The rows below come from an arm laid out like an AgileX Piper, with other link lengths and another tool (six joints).
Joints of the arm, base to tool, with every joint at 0 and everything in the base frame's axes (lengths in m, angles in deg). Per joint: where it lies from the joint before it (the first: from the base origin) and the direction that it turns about. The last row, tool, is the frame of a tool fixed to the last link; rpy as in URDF.
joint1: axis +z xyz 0 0 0.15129
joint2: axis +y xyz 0 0 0
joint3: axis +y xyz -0.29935 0 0.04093
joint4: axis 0.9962 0 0.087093 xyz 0.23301 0 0.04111
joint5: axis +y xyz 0 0 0
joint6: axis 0.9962 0 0.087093 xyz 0.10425 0 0.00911
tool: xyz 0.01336 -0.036 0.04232 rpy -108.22 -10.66 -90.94
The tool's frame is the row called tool.
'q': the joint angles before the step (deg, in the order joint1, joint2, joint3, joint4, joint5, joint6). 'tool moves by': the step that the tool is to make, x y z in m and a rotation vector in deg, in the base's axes. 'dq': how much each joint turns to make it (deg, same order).
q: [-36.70 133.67 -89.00 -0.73 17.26 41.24]
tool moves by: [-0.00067 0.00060 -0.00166 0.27 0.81 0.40]
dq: [0.00 0.12 0.00 -0.01 0.69 -0.47]
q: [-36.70 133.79 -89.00 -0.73 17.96 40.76]
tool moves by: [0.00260 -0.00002 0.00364 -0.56 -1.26 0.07]
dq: [0.12 -0.29 -0.01 0.73 -1.05 -0.48]
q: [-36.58 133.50 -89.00 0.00 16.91 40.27]
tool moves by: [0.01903 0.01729 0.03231 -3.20 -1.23 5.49]
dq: [2.78 -3.56 0.00 -0.02 0.72 -3.30]
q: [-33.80 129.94 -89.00 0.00 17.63 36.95]
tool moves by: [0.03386 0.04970 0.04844 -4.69 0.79 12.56]
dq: [6.55 -5.68 0.00 0.31 3.99 -7.76]
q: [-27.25 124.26 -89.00 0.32 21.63 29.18]
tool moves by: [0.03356 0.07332 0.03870 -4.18 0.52 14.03]
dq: [8.91 -4.65 0.00 0.06 3.53 -6.57]
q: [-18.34 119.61 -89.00 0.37 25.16 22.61]
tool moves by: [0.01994 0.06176 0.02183 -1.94 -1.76 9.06]
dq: [7.32 -2.41 0.00 0.08 0.23 -2.32]
